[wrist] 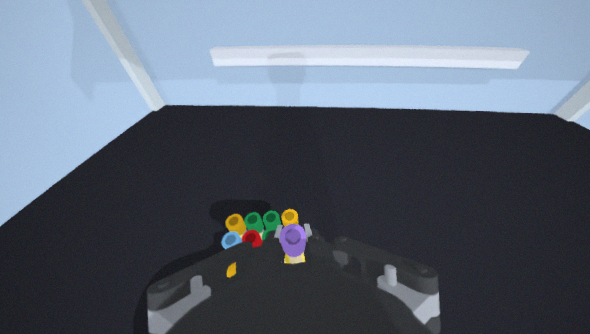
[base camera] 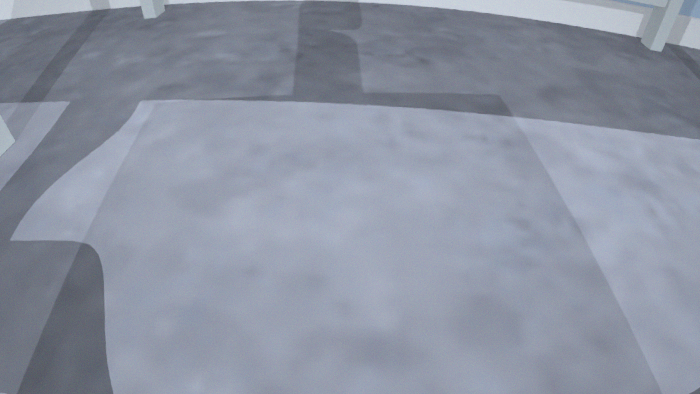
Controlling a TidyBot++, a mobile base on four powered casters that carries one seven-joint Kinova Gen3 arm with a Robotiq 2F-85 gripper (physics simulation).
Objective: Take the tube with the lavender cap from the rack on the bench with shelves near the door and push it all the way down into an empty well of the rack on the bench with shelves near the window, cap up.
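Places are measured from the arm's base along level axes (x ahead, y left, z up), in metres.
Where they show: gripper, fingertip midpoint: (wrist: 293,234).
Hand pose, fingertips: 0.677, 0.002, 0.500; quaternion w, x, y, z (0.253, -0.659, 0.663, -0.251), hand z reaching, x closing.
Each offset is from my fingertips to the top centre of the thing, as dx, dy, dz. Level surfaces: height alone.
My gripper (wrist: 293,234) is shut on the tube with the lavender cap @[-0.016, -0.001, +0.044] (wrist: 293,239). The cap faces up toward the wrist camera, and a short pale yellow part of the tube shows below it. The tube is held above the level of the other caps. Behind and to the left are other capped tubes in a rack: two amber @[+0.024, +0.067, -0.015] (wrist: 235,222) @[+0.026, +0.002, -0.015] (wrist: 290,216), two green @[+0.025, +0.045, -0.015] (wrist: 253,220) @[+0.026, +0.024, -0.015] (wrist: 271,218), one light blue @[+0.003, +0.066, -0.015] (wrist: 230,240) and one red @[+0.003, +0.044, -0.015] (wrist: 251,238). The gripper body hides most of the rack and the lower part of the held tube.
The tubes stand on a dark bench top @[dz -0.134] (wrist: 350,165). A white bar (wrist: 370,56) runs beyond its far edge, with pale posts (wrist: 125,55) (wrist: 575,107) at both sides. In the base camera, pale legs (base camera: 152,7) (base camera: 661,30) stand on the grey floor @[dz -0.896] (base camera: 350,225) near the wall.
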